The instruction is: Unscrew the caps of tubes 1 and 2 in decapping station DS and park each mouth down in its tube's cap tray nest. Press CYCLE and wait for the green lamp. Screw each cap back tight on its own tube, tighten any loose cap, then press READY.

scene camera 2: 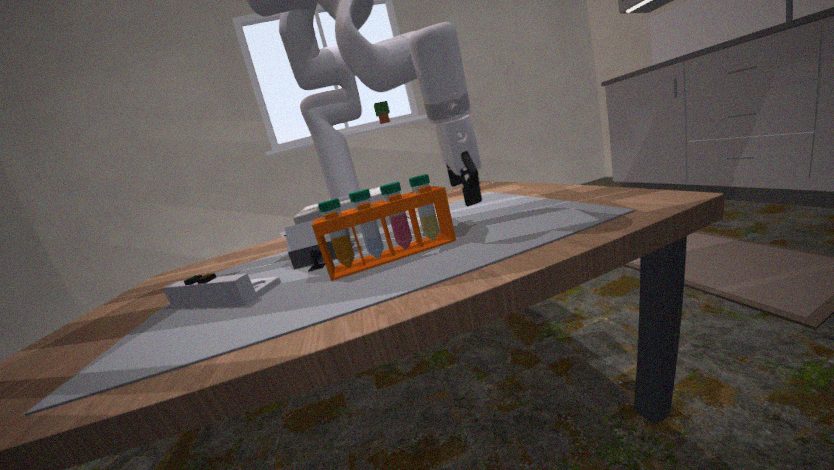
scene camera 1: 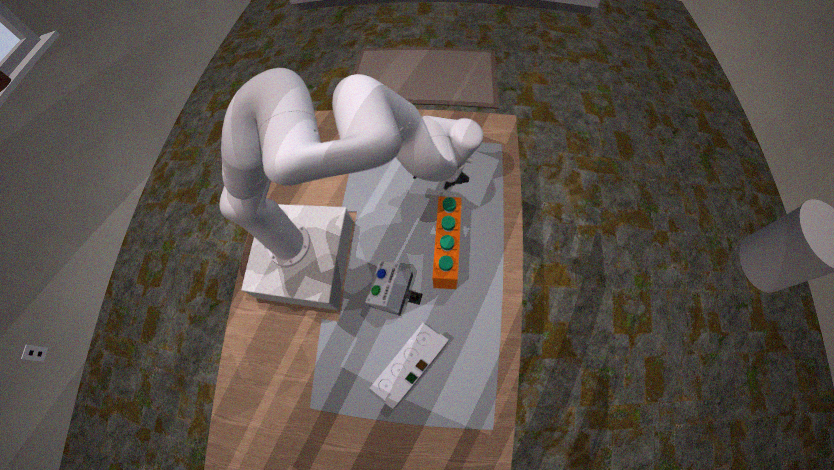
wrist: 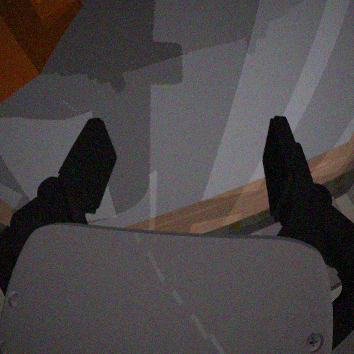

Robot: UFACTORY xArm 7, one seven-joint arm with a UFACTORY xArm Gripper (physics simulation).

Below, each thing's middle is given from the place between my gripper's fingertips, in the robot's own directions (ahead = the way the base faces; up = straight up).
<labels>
Right now my hand is 320 mm to the left of the grey control box [scene camera 1: 390,287], 30 mm past it and 20 mm above it.
</labels>
